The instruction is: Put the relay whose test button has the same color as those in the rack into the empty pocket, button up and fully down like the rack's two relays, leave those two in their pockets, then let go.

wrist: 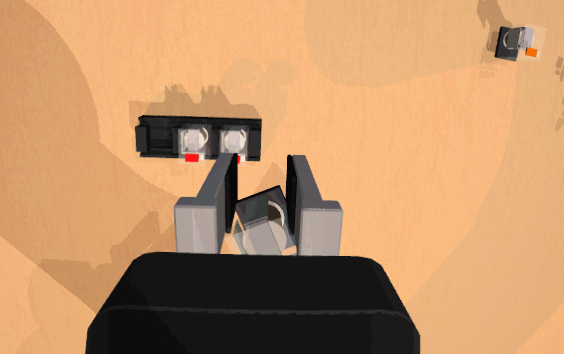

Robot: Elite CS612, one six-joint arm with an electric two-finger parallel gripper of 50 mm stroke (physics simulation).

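Places are measured from the arm's base along level axes (x ahead, y left, z up), in centimetres.
Pixels of known places: gripper, fingertip midpoint: (pixel 262 178).
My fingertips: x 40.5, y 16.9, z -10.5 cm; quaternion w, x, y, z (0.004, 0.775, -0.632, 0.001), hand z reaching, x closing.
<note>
For each thing: its top centre in the pictures, then the offset to it from my fingertips. "spot": a spot on its surface instead. Level surfaces: height alone.
- black rack at a spot on its surface: (pixel 255 142) spot: dy +0.4, dx -1.5, dz -14.9 cm
- middle relay at its top centre: (pixel 191 147) dy +5.1, dx -2.5, dz -12.4 cm
- right relay at its top centre: (pixel 233 149) dy +2.0, dx -1.9, dz -12.4 cm
- clear relay at its top centre: (pixel 268 264) dy -0.6, dx -1.6, dz +4.5 cm
- wood-coloured table at its surface level: dz -17.2 cm
The black rack (pixel 255 142) lies at the upper left of centre in the wrist view. Its left pocket (pixel 161 138) is empty. Two clear relays with red buttons sit in it, a middle relay (pixel 193 139) and a right relay (pixel 234 139), whose button is partly hidden by a finger. My gripper (pixel 262 178) is shut on a clear relay (pixel 261 222) with a black base. The held relay sits skewed between the fingers, and its test button is hidden from view. The gripper is nearer the camera than the rack, with the fingertips just below the rack's right end in the view.
Another relay (pixel 517 42) with a black base and an orange button lies on its side on the wood-coloured table (pixel 400 150) at the upper right. Shadows fall behind the rack and at the right edge.
</note>
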